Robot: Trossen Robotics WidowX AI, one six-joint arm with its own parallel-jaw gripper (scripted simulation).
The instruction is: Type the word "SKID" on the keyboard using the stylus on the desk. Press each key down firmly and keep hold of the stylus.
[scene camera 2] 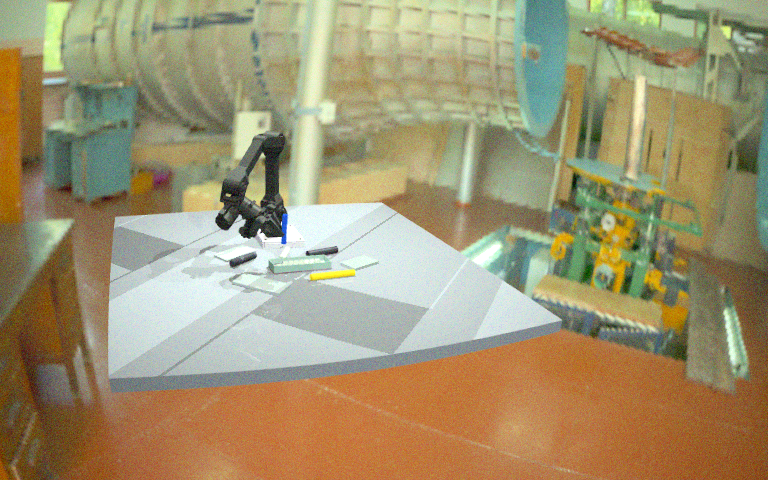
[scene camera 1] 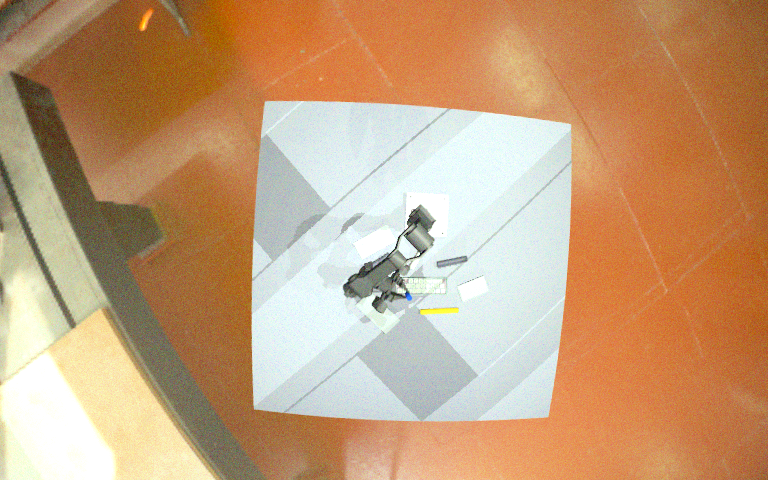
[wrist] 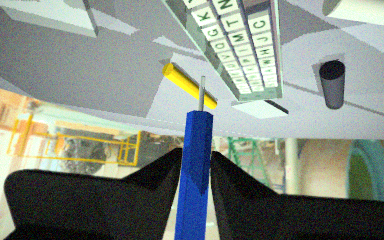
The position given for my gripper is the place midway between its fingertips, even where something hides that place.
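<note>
I can see my own gripper (scene camera 1: 407, 294), (scene camera 2: 284, 234), (wrist: 196, 156), present in those views from the scene cameras and from the wrist. And there is a card (wrist: 261, 109), which I see in the wrist view.
</note>
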